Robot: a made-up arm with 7 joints. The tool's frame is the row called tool.
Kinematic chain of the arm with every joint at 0, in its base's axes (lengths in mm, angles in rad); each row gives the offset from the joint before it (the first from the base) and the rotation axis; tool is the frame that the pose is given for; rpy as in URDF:
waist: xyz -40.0 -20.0 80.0 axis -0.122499 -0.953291 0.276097
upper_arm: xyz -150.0 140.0 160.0 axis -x
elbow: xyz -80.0 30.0 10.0 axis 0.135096 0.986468 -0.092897
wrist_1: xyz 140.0 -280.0 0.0 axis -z
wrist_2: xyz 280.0 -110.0 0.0 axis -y
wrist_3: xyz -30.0 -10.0 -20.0 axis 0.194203 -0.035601 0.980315
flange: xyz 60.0 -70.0 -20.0 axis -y
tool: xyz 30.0 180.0 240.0 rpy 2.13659 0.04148 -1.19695
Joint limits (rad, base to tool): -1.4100..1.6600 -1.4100..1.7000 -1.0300..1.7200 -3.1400..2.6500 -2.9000..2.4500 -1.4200..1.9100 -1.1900..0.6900
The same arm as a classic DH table. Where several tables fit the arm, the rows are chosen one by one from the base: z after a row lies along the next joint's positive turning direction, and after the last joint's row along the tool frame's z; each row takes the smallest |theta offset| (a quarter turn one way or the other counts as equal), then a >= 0, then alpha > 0; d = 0 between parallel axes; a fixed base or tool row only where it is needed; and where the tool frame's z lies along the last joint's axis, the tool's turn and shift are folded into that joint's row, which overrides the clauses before.
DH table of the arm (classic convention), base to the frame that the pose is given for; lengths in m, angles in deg. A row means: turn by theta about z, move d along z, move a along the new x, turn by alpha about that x. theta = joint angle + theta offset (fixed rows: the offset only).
base (fixed): a -0.0371, alpha 73.97, d 0.0728, theta offset -7.32
waist: a -0.1926, alpha 82.96, d -0.0647, theta offset -87.97
upper_arm: a -0.0128, alpha 97.76, d 0.245, theta offset -10.77
elbow: a 0.1767, alpha -84.67, d -0.2303, theta offset -89.27
wrist_1: a 0.28, alpha -90, d 0.0241, theta offset -7.8
wrist_2: a -0.0255, alpha -87.96, d 0.1209, theta offset -11.21
wrist_3: a 0.0627, alpha 87.96, d -0.0334, theta offset 0
flange: a -0.1822, alpha 73.29, d -0.0619, theta offset -44.79
tool (fixed): a 0, alpha 0, d -0.1661, theta offset 76.21
Joint limits (deg, base to tool): -80.79..95.11 -80.79..97.4 -59.01..98.55 -179.91..151.83 -166.16..140.37 -81.36..109.43 -68.18..39.53

